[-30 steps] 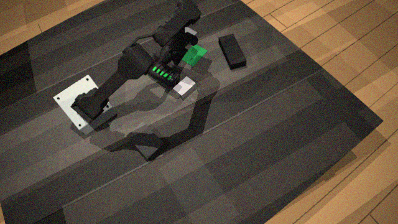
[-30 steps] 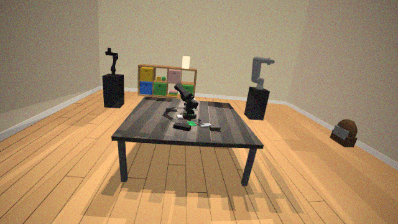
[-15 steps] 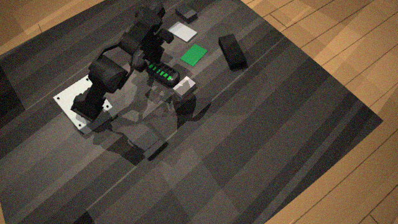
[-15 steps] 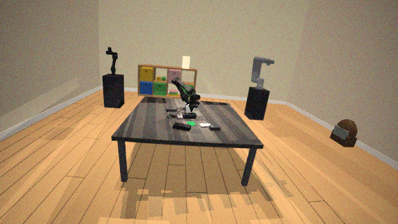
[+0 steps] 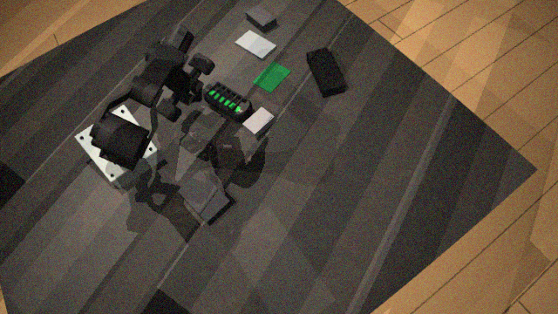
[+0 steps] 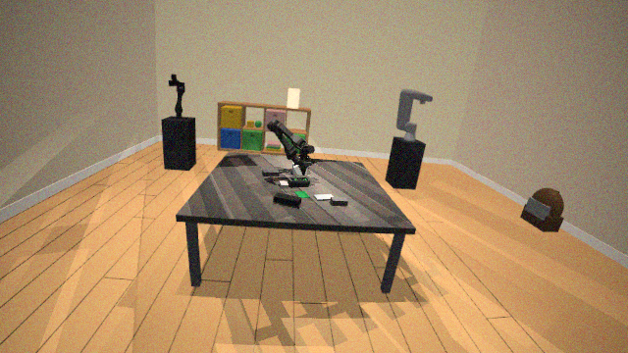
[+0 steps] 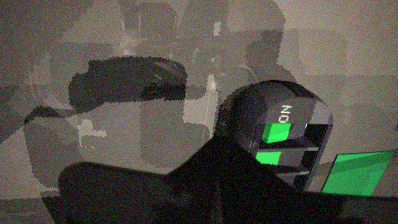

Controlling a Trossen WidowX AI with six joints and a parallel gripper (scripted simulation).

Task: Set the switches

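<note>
The green plate is 23 cm ahead of my gripper tip, 2 cm to the right of it and 6 cm below it. Round my gripper tip: small dark block 34 cm ahead, 20 cm to the left, 4 cm below; then long dark block 36 cm ahead, 12 cm to the right, 4 cm below; then light grey plate 26 cm ahead, 12 cm to the left, 5 cm below.
</note>
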